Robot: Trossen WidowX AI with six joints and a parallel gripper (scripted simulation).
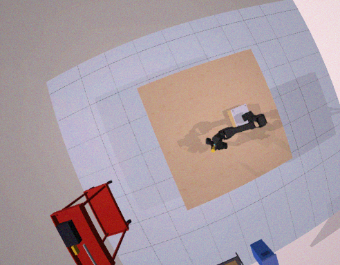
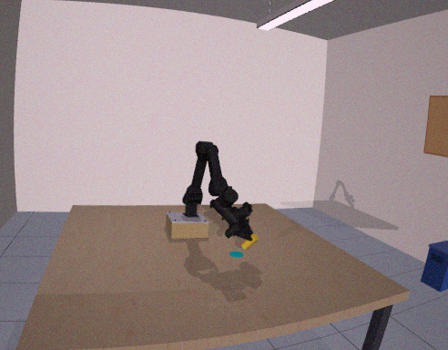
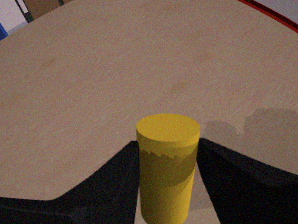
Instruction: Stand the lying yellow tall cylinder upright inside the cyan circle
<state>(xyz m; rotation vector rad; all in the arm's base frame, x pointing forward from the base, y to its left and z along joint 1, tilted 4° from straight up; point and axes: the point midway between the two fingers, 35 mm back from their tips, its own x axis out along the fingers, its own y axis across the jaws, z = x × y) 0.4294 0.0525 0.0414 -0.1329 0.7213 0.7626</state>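
Right now my gripper tip is 10 mm past the yellow tall cylinder, 10 mm to the left of it and 20 mm above it. Also, from my gripper tip: cyan circle: 90 mm behind, 10 mm to the right, 110 mm below.
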